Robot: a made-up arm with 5 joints.
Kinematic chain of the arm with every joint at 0, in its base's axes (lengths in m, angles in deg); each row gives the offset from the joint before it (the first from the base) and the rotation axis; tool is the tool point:
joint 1: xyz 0 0 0.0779 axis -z
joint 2: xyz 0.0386 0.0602 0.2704 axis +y
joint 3: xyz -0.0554 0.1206 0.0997 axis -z
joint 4: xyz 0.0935 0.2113 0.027 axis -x
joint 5: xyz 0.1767 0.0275 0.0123 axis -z
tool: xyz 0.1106 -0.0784 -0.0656
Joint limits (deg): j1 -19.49..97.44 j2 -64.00..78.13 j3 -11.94..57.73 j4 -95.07..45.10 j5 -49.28..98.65
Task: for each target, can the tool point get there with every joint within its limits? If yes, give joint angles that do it. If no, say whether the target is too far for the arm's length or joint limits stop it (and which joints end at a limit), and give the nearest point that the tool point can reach.
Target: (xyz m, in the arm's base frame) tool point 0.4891 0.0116 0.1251
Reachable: yes | joints 46.71 49.32 3.33 -2.91 -20.50
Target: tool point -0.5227 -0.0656 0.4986
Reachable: no: joint limits stop it (at a limit: joint 1, joint 3) | nearest point -0.0918 -0.1820 0.5938 | short by 0.456 m
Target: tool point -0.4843 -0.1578 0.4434
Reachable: no: joint limits stop it (at a limit: joint 1, joint 3) | nearest point -0.1068 -0.2879 0.4856 | short by 0.402 m
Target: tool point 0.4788 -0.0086 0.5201
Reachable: yes | joints 40.07 -13.86 7.51 33.18 -19.78
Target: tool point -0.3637 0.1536 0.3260
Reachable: no: joint limits stop it (at a limit: joint 1, joint 2, joint 3, joint 4, joint 5) | nearest point -0.1564 0.3039 0.4910 | short by 0.305 m
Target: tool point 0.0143 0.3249 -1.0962
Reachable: no: too far | nearest point 0.1291 0.2797 -0.0581 | short by 1.045 m
